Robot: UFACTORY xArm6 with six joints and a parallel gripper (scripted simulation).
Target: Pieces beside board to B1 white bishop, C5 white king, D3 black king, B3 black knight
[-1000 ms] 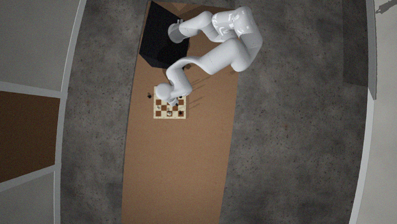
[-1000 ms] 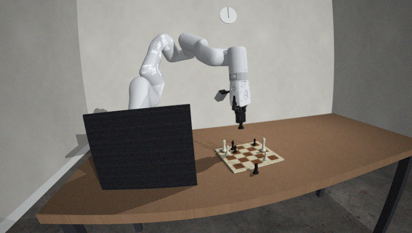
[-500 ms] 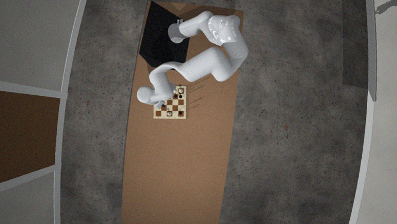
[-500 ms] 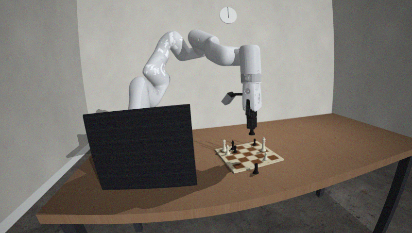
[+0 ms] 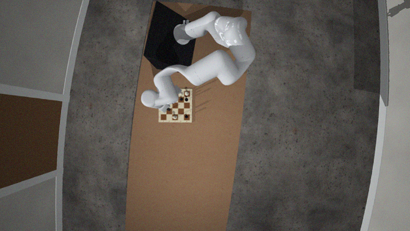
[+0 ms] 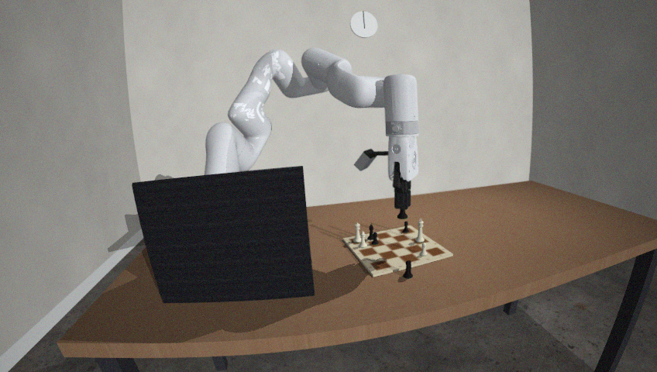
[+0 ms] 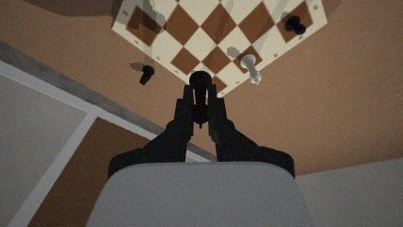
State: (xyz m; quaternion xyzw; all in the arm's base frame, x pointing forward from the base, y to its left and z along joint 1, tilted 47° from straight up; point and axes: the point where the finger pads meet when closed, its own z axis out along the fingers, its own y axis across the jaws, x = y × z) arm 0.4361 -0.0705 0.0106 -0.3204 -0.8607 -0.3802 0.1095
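Right now my hand is 4 cm to the right of the chessboard and 14 cm above it. The rest, counted from my hand: white king (7 cm ahead, 4 cm to the left, 11 cm below); then black king (1 cm below); then white pawn (5 cm ahead, 3 cm to the right, 13 cm below).
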